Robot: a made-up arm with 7 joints. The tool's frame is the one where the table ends. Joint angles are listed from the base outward.
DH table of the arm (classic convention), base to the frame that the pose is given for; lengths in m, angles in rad. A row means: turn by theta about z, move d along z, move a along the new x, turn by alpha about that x. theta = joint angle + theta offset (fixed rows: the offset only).
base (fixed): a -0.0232; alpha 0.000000; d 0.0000; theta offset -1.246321
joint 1: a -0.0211; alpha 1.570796; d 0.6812; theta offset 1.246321
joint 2: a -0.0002; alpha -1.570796; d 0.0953; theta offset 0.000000
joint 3: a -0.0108; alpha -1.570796; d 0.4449; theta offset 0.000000
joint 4: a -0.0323; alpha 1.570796; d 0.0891; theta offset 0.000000
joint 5: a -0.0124; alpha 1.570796; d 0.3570; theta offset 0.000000
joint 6: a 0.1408; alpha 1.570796; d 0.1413; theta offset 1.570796
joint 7: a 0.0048; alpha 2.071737; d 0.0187; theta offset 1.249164
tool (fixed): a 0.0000; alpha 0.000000; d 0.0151; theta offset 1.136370
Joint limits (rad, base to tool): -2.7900..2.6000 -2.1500..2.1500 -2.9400..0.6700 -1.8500..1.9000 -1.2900..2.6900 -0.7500..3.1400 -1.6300..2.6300
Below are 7 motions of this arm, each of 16 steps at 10 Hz.
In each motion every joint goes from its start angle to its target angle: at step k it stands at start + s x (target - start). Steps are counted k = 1, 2, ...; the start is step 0. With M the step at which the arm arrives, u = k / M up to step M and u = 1 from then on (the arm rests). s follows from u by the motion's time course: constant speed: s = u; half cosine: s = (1 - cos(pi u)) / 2; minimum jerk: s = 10 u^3 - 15 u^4 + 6 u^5.
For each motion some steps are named. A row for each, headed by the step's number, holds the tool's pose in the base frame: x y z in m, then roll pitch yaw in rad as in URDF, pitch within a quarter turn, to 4 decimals.
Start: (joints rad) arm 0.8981 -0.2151 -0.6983 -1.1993 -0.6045 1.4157 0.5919
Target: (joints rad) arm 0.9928 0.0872 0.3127 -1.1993 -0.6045 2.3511 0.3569
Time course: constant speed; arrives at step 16
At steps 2, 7, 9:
2: -0.3499 -0.0940 1.0827 2.9102 0.0345 -2.5329
7: -0.2812 -0.2401 1.0422 2.9064 0.3643 -2.3529
9: -0.2424 -0.2855 1.0256 2.8999 0.5027 -2.2817

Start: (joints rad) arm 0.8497 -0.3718 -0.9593 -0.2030 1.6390 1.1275 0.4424
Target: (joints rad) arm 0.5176 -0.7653 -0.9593 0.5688 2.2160 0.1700 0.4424
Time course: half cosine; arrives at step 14
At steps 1, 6, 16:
1: 0.2933 0.1430 1.5214 1.1351 -0.9526 0.4688
6: 0.5447 0.2097 1.4035 1.0335 -0.3824 0.6069
16: 0.8182 0.1560 1.0448 1.3422 0.2468 0.8391

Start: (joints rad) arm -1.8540 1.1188 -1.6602 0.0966 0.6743 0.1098 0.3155
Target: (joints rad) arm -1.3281 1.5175 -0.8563 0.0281 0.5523 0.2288 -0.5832
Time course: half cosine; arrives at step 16
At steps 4, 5, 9, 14, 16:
4: 0.0142 0.9507 1.0129 1.4963 -0.3771 2.4844
5: -0.0180 0.9593 0.9892 1.5124 -0.4417 2.4830
9: -0.1850 0.9753 0.8607 1.6935 -0.6968 2.3458
14: -0.3524 0.9422 0.7211 2.0032 -0.7636 2.0272
16: -0.3697 0.9357 0.7059 2.0348 -0.7577 1.9914

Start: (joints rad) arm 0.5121 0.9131 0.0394 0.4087 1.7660 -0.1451 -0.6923
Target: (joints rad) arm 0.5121 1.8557 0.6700 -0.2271 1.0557 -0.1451 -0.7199
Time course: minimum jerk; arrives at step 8
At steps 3, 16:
3: -0.7274 -0.3194 1.1975 -1.7750 0.0165 2.6487
16: -0.7736 -0.5044 0.3611 -2.8065 0.5382 2.5496

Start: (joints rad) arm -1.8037 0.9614 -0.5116 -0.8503 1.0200 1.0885 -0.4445
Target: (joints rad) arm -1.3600 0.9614 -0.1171 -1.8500 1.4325 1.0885 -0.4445
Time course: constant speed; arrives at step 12
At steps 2, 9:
2: 0.0952 0.8231 0.7670 -3.0426 0.4593 1.1357
9: -0.1552 0.7017 0.5899 -2.5397 1.0271 1.5711

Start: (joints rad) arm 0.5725 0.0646 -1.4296 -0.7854 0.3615 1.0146 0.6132
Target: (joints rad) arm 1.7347 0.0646 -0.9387 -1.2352 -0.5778 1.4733 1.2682
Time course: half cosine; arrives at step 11
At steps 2, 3, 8, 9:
2: -0.3736 0.1149 1.3256 3.0126 -0.8502 -2.9502
3: -0.3966 0.0731 1.2898 3.0576 -0.7614 -2.8267
8: -0.3256 -0.2463 1.0525 -2.9161 -0.1627 -1.9405
9: -0.2888 -0.2766 1.0249 -2.8781 -0.0832 -1.8151

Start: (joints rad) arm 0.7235 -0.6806 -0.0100 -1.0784 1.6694 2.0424 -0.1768
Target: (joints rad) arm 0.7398 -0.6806 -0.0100 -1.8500 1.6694 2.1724 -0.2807
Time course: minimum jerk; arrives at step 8
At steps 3, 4, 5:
3: 0.2230 0.0367 1.3427 -2.9909 -0.4944 -0.9007
4: 0.1845 0.0060 1.3230 -2.8167 -0.4460 -0.9727
5: 0.1496 -0.0219 1.2956 -2.6511 -0.3887 -1.0268

